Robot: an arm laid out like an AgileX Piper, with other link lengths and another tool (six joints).
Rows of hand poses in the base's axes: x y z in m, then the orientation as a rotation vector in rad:
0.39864, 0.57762, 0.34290, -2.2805, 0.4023, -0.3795
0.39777, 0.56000, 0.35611, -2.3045, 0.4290, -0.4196
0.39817, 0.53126, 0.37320, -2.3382, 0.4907, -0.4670
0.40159, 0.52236, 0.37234, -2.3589, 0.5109, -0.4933
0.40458, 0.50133, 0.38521, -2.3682, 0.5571, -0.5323
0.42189, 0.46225, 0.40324, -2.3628, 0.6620, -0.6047
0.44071, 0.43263, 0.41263, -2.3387, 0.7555, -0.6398
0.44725, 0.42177, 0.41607, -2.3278, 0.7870, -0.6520
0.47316, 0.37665, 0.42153, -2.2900, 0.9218, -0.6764
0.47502, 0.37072, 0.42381, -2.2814, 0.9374, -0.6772
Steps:
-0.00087, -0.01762, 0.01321, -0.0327, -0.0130, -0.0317
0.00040, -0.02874, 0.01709, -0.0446, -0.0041, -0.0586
0.00342, -0.00890, -0.00086, -0.0271, -0.0056, -0.0220
0.00299, -0.02103, 0.01287, -0.0208, -0.0096, -0.0443
0.01731, -0.03908, 0.01803, -0.0208, -0.0185, -0.0956
0.01882, -0.02962, 0.00939, 0.0060, -0.0039, -0.0775
0.00654, -0.01086, 0.00344, 0.0036, -0.0024, -0.0264
0.02591, -0.04512, 0.00546, 0.0153, 0.0110, -0.1055
0.00186, -0.00593, 0.00228, 0.0059, 0.0007, -0.0120

